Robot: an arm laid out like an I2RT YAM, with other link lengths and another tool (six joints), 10 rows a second.
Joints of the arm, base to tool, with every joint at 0 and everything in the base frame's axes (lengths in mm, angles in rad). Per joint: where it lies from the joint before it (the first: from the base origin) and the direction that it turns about. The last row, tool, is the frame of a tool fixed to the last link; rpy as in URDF.
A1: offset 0 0 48.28 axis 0 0 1
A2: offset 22.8 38.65 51.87 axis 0 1 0
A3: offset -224.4 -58.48 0 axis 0 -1 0
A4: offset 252.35 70.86 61.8 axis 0 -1 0
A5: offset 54.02 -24.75 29.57 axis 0 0 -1
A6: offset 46.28 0 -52.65 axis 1 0 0
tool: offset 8 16 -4 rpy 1.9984 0.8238 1.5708
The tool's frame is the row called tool.
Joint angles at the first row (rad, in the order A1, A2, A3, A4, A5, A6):
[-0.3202 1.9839 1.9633 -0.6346 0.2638 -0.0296]
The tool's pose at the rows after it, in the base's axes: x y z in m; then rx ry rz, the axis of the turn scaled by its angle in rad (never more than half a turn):
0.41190 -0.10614 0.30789 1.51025 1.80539 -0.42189
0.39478 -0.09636 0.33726 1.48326 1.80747 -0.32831
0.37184 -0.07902 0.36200 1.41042 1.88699 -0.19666
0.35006 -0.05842 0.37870 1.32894 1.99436 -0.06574
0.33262 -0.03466 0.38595 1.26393 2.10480 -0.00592
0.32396 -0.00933 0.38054 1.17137 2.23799 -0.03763
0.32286 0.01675 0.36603 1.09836 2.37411 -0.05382
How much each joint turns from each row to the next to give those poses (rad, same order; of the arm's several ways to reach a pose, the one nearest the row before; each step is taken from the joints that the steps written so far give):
[0.0026 -0.0607 0.0358 -0.0263 -0.0038 0.0306]
[0.0008 -0.0683 0.0187 -0.0473 -0.0633 0.0148]
[0.0057 -0.0801 0.0019 -0.0748 -0.1282 0.0000]
[0.0164 -0.0652 0.0000 -0.0858 -0.1324 -0.0004]
[0.0439 -0.0431 0.0001 -0.0965 -0.0614 -0.0053]
[0.0709 -0.0061 -0.0008 -0.0966 0.0004 -0.0435]
[0.0805 0.0137 -0.0245 -0.0613 0.0007 -0.0080]

